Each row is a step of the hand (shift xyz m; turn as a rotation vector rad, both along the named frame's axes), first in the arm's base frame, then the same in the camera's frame.
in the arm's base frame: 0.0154 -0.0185 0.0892 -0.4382 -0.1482 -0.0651
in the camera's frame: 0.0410 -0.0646 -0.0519 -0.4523 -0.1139 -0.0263
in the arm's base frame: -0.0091 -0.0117 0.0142 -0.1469 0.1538 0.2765
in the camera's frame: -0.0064 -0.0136 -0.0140 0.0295 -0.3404 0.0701
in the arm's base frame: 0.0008 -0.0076 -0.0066 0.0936 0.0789 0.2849
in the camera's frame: -0.0044 0.0078 -0.0047 0.2152 -0.2179 -0.0483
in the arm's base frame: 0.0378 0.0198 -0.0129 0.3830 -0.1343 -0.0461
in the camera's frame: 0.0343 0.0240 0.0153 0.2682 0.2493 -0.1810
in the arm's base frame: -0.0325 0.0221 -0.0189 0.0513 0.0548 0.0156
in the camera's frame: -0.0278 -0.0042 0.0333 0.0685 -0.0023 0.0344
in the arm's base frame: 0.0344 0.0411 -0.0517 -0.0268 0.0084 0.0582
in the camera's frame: 0.0238 0.0505 0.0493 0.0018 -0.0641 -0.0079
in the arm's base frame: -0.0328 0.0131 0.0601 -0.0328 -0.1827 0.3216
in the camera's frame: -0.0011 -0.0696 -0.0032 0.0328 -0.2467 -0.2756
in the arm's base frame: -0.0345 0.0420 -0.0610 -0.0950 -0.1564 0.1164
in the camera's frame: -0.0389 0.0261 0.0669 -0.0900 -0.1068 -0.1659
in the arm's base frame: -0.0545 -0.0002 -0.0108 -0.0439 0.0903 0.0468
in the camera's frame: -0.0512 -0.0161 0.0143 0.0100 -0.0816 0.0743
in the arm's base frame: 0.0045 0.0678 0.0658 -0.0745 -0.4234 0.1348
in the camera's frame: 0.0515 -0.0700 0.0375 -0.1544 -0.0503 -0.4203
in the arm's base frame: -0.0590 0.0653 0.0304 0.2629 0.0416 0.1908
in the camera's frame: -0.0176 -0.0688 0.0603 0.3132 -0.0500 -0.0818
